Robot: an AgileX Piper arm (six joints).
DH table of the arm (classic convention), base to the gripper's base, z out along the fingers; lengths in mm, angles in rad. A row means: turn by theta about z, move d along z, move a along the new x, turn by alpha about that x. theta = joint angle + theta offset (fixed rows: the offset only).
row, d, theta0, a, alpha
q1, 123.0, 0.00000, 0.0, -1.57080
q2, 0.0, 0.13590, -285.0, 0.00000
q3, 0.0, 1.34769, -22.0, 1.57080
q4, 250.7, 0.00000, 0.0, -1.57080
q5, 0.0, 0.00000, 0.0, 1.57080
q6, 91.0, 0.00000, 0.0, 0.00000
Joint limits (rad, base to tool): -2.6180..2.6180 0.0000..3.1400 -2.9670..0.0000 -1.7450..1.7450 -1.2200..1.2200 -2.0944..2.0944
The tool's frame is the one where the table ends.
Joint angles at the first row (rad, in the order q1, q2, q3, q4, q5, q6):
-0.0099 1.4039 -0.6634 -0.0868 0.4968 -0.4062
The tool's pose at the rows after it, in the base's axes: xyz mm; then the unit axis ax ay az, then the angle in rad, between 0 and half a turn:
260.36 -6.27 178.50 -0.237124 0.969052 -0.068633 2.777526
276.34 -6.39 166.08 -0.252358 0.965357 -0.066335 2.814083
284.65 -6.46 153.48 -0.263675 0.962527 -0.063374 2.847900
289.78 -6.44 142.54 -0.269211 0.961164 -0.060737 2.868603
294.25 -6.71 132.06 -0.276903 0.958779 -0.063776 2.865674
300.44 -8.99 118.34 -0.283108 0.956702 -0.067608 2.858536
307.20 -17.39 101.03 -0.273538 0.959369 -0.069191 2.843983
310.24 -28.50 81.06 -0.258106 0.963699 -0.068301 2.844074
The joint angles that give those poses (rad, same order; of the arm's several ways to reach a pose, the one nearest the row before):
-0.0099 1.5056 -0.7188 -0.0868 0.4860 -0.4211
-0.0099 1.5944 -0.7665 -0.0868 0.4807 -0.4514
-0.0099 1.6577 -0.7884 -0.0878 0.4729 -0.4728
-0.0099 1.7050 -0.7985 -0.0888 0.4569 -0.4823
-0.0099 1.7450 -0.7985 -0.1040 0.4124 -0.4833
-0.0170 1.7990 -0.8019 -0.1234 0.3526 -0.4832
-0.0462 1.8661 -0.8065 -0.1290 0.2744 -0.4832
-0.0839 1.9372 -0.8066 -0.1310 0.2029 -0.4832

